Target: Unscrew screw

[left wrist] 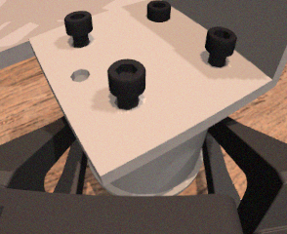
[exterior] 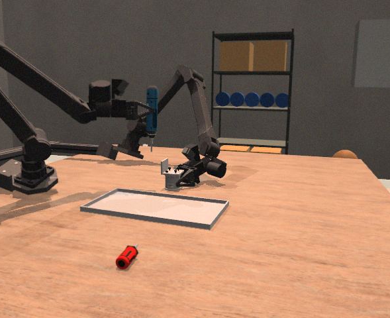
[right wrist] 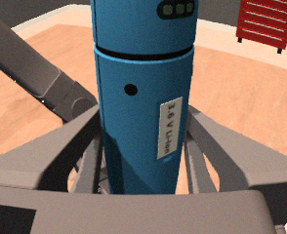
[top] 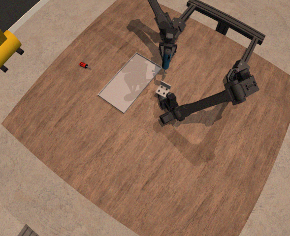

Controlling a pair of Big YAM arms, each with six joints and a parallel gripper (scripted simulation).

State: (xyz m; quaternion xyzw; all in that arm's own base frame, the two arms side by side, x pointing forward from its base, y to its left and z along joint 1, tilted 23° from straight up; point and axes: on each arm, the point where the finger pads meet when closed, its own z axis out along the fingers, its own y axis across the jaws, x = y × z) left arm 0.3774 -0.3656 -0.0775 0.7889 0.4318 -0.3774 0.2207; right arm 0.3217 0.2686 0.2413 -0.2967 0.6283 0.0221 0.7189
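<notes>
Now: left hand 1 cm below the joint module. Also, from my left hand: shallow grey tray: 22 cm to the right, 6 cm ahead, 2 cm below; pale l-shaped bracket: 5 cm above; red manual screwdriver: 55 cm to the right, 18 cm ahead, 1 cm below.
</notes>
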